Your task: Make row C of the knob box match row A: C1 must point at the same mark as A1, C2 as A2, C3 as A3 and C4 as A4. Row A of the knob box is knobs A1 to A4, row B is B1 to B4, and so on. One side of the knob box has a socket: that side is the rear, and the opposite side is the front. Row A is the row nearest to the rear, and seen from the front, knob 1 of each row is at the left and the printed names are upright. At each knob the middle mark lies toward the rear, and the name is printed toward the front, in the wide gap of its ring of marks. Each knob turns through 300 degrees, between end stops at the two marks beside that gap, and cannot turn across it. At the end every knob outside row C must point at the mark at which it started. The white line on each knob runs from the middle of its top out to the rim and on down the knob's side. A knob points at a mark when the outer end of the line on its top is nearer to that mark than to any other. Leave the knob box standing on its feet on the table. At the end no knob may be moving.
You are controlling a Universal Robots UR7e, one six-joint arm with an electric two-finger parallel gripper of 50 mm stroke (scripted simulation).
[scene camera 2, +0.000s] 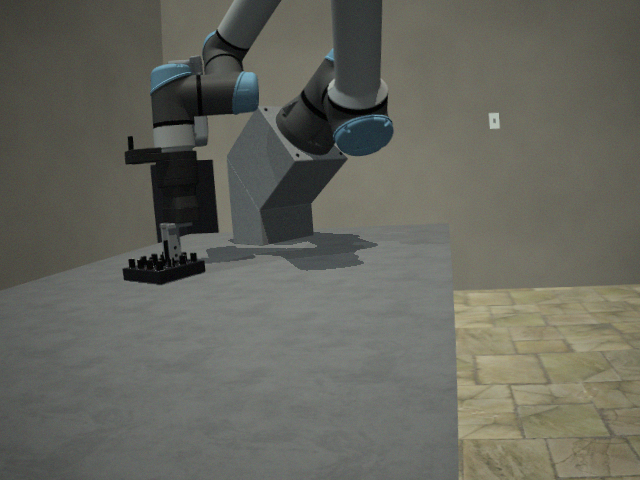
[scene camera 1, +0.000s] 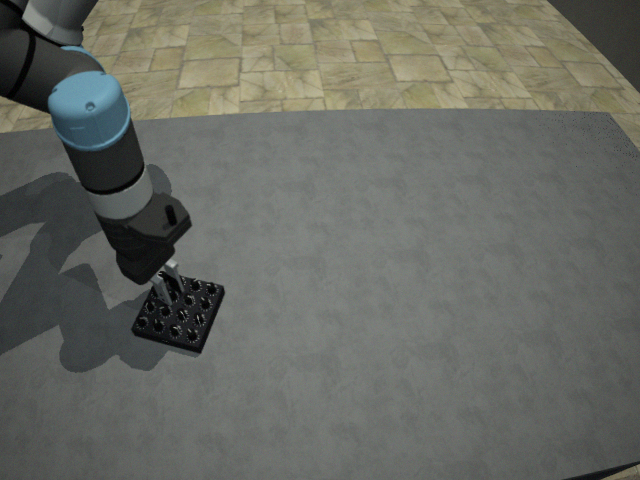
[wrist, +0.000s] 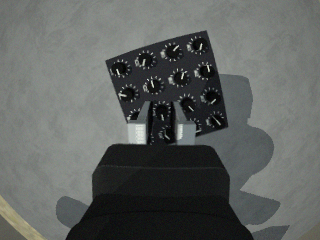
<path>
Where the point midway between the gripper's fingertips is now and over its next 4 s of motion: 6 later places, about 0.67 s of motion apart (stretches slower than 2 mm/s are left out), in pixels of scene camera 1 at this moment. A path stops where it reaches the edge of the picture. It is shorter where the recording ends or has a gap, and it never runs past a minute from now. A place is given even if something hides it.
The gripper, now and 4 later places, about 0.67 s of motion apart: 172,294; 168,284; 166,280; 160,262; 147,231
</path>
